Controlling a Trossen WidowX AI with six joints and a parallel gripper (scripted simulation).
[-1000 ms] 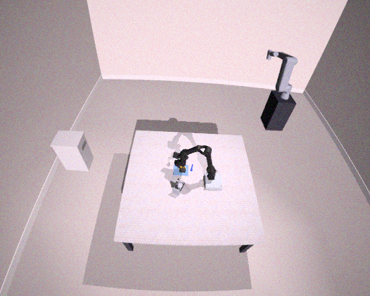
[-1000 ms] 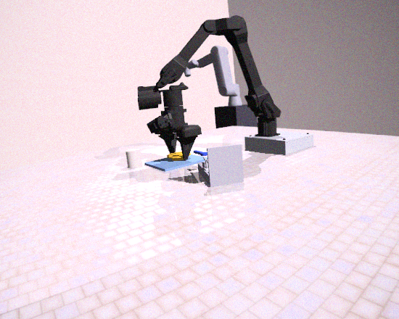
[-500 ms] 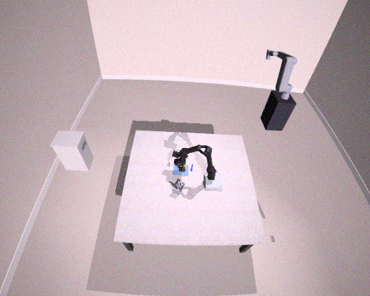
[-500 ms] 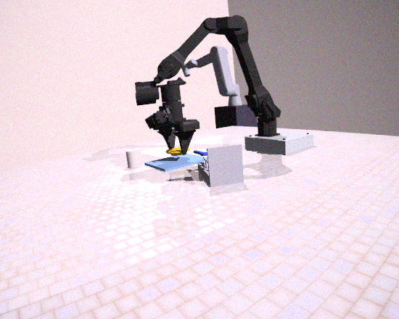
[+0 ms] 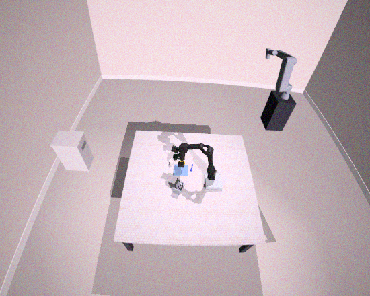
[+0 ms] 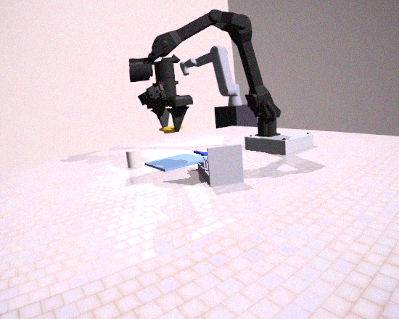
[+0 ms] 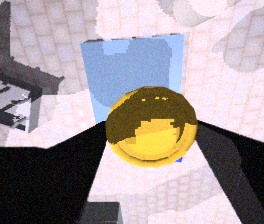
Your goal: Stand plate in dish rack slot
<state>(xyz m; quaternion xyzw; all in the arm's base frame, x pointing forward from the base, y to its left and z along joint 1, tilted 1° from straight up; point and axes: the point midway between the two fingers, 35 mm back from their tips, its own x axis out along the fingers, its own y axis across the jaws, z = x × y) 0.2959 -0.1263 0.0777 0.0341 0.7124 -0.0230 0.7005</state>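
My gripper tip is 23 cm to the right of the grey dish rack, 7 cm above it and 3 cm short of it. The rest, counted from my gripper tip: yellow plate (1 cm above); cup (10 cm ahead, 7 cm below, 6 cm to the right); blue mat (9 cm below, 1 cm to the left).
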